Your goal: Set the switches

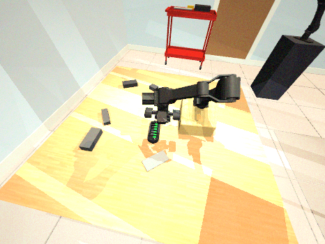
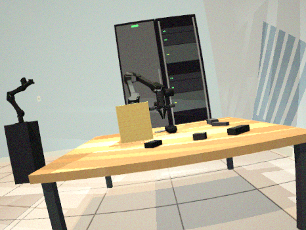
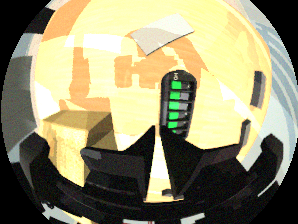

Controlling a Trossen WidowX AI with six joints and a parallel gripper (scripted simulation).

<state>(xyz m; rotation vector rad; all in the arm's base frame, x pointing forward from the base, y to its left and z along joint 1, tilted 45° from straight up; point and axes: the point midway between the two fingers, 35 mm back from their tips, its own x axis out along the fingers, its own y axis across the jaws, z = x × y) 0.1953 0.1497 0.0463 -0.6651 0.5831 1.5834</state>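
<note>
Now: gripper tip 18 cm to the right of the pale flat plate and 10 cm above it. The rest, counted from my gripper tip: slim grey module: 40 cm ahead, 7 cm to the right, 9 cm below.
</note>
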